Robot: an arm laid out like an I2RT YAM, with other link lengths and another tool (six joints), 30 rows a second.
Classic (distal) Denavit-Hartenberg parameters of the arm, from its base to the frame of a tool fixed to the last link. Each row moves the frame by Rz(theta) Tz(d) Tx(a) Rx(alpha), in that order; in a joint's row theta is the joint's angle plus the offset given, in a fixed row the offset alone. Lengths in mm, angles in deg.
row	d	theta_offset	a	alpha
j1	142.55	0	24.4	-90
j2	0	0	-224.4	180
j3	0	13.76	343.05	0
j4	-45.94	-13.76	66.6	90
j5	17.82	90	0	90
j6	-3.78	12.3	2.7	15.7
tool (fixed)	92.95	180	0	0
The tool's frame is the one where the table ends.
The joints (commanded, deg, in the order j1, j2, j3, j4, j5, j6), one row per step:
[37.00 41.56 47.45 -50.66 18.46 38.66]
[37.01 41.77 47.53 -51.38 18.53 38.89]
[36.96 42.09 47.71 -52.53 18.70 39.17]
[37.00 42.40 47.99 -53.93 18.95 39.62]
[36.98 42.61 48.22 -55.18 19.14 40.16]
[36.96 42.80 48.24 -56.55 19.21 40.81]
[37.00 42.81 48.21 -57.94 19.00 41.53]
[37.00 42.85 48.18 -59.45 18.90 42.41]
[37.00 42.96 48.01 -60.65 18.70 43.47]
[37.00 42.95 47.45 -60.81 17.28 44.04]
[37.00 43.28 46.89 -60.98 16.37 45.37]
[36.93 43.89 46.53 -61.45 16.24 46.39]
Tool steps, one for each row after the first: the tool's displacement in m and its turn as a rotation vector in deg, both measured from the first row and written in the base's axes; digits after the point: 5 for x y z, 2 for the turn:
[-0.00061 -0.00058 -0.00156 -0.38 0.68 -0.19]
[-0.00144 -0.00186 -0.00350 -1.06 1.68 -0.55]
[-0.00296 -0.00330 -0.00499 -1.75 2.77 -1.00]
[-0.00437 -0.00493 -0.00616 -2.22 3.73 -1.52]
[-0.00610 -0.00664 -0.00896 -2.75 4.99 -2.05]
[-0.00857 -0.00812 -0.01149 -3.01 6.31 -2.40]
[-0.01110 -0.01009 -0.01419 -3.32 7.70 -2.99]
[-0.01312 -0.01155 -0.01774 -3.41 9.07 -3.66]
[-0.01418 -0.01018 -0.02289 -2.62 10.40 -3.21]
[-0.01461 -0.00932 -0.02920 -1.85 11.85 -3.67]
[-0.01450 -0.00965 -0.03503 -2.00 13.16 -4.50]

